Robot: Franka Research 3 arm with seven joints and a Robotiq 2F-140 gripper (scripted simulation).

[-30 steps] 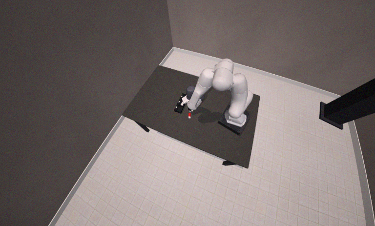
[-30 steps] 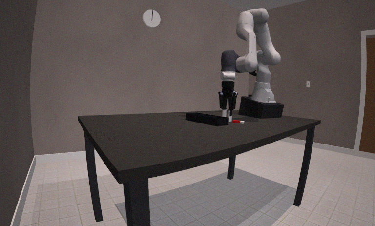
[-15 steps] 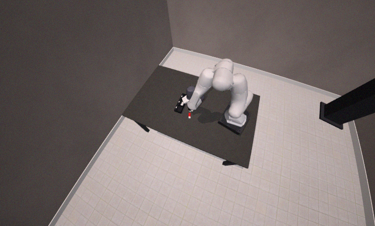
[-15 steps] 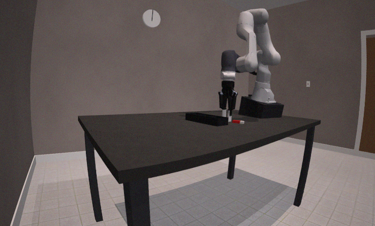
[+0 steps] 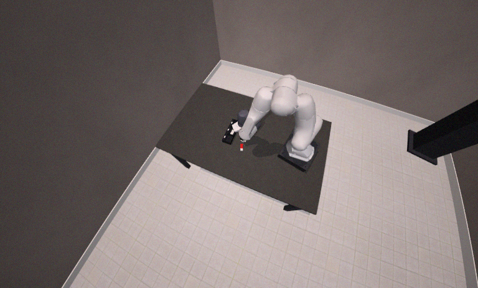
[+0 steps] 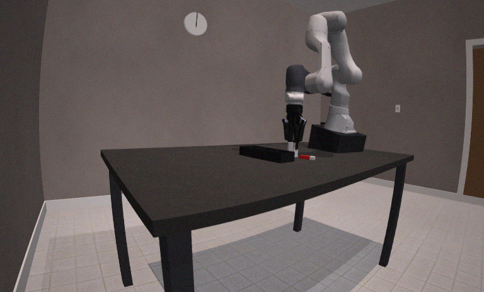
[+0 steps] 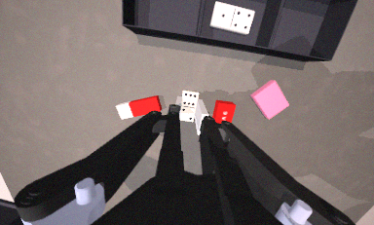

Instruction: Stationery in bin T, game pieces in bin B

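Now: hand 140 mm short of the black bin row, 20 mm above it and 10 mm to the left of it. Round my hand: red-and-white eraser: 80 mm to the left, 30 mm below, 30 mm behind; then pink block: 120 mm to the right, 50 mm ahead, 30 mm below.
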